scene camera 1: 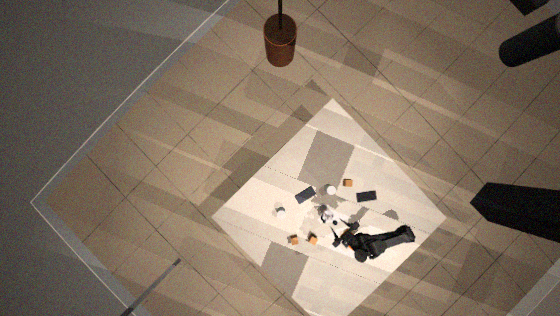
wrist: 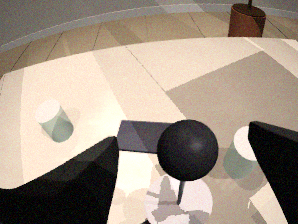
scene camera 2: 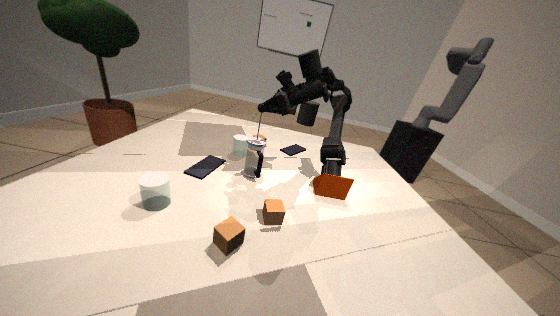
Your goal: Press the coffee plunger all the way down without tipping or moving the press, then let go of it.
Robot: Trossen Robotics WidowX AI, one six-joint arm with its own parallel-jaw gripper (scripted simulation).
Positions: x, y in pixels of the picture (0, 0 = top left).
Scene:
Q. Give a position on a pale cup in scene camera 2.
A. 155, 190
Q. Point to a glass coffee press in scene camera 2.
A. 255, 148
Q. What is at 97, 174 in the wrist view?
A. My gripper.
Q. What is my gripper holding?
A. Nothing.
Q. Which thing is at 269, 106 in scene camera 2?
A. My gripper.

